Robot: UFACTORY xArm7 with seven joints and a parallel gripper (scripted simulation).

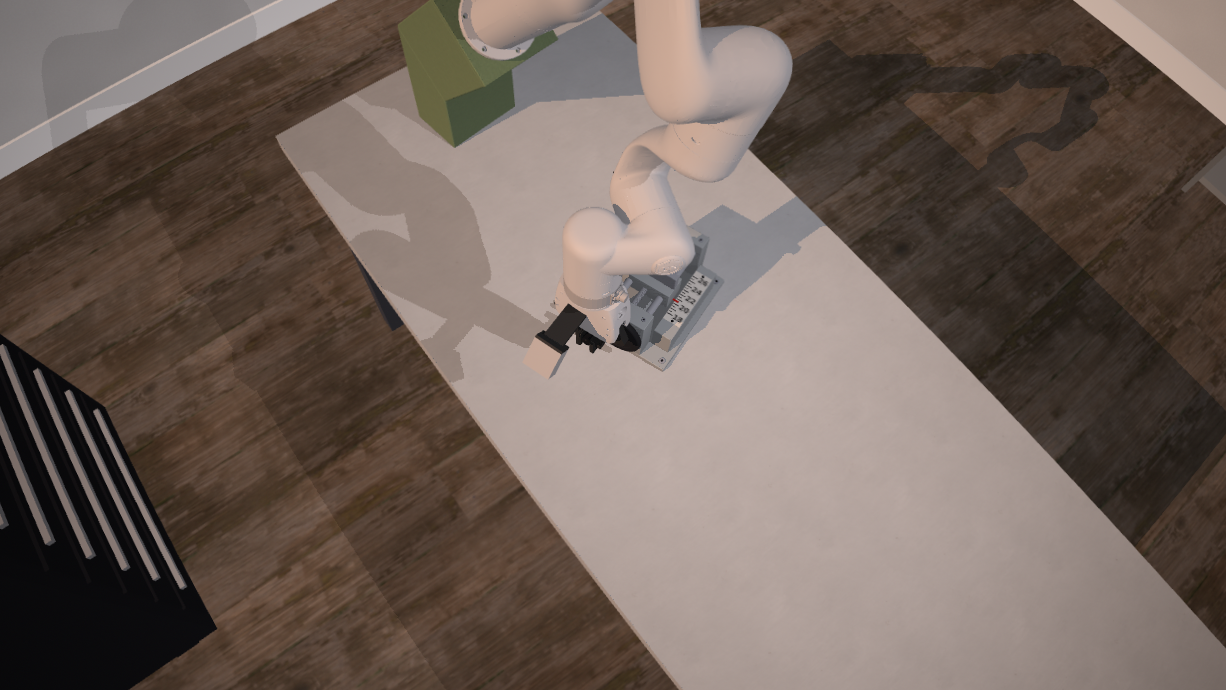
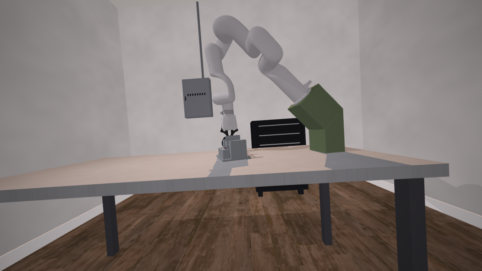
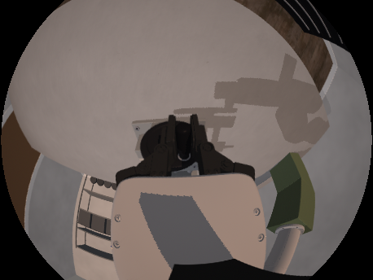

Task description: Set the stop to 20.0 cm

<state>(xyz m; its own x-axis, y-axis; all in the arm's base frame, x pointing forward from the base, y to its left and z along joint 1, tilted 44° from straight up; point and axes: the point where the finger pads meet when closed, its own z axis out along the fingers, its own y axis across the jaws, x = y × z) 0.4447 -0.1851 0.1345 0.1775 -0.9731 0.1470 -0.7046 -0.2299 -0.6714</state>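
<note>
Now: the grey stop block 15 cm to the left of my hand, 1 cm below it and 1 cm behind it. The rest, counted from my hand: handwheel knob 1 cm to the left; then black handwheel 2 cm to the left, 1 cm below.
</note>
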